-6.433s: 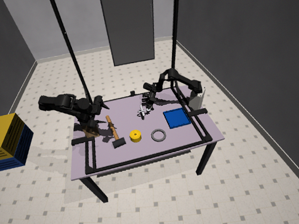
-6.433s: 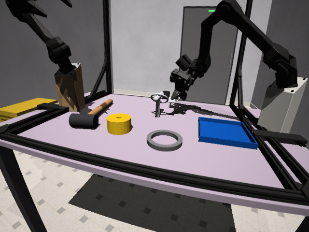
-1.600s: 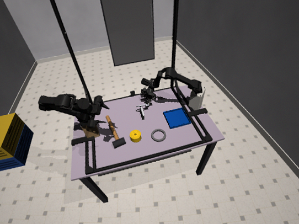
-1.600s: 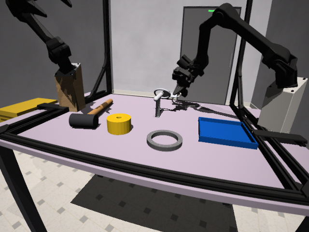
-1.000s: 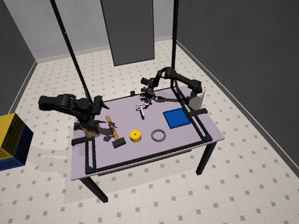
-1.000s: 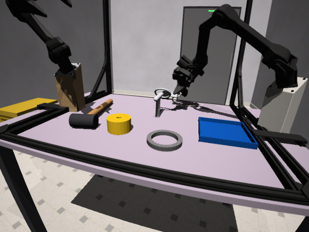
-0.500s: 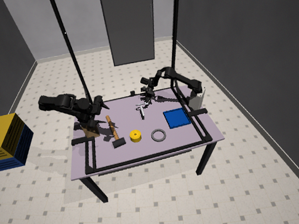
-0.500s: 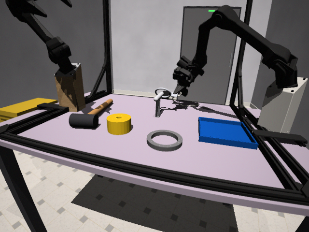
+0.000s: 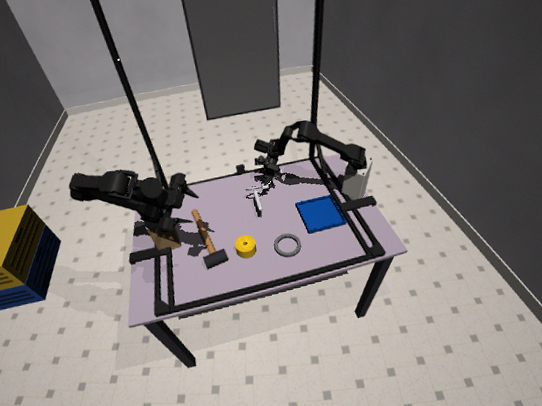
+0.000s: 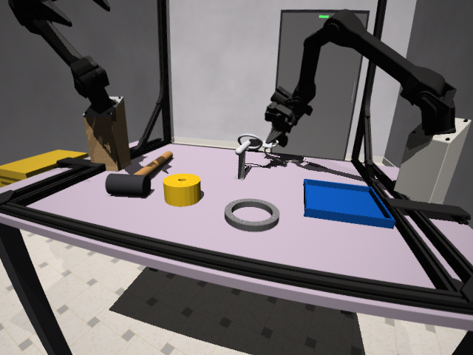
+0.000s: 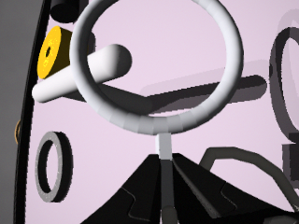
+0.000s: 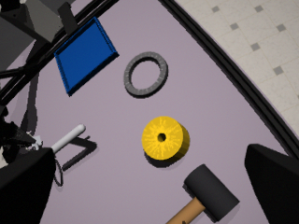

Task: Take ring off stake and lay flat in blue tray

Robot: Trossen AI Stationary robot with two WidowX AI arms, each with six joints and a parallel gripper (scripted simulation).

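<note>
Now: left hand 22 cm short of the blue tray, 20 cm to the right of it and 10 cm above it. From my left hand the other things lie so: yellow cylinder (30 cm ahead, 20 cm to the right, 9 cm below).
</note>
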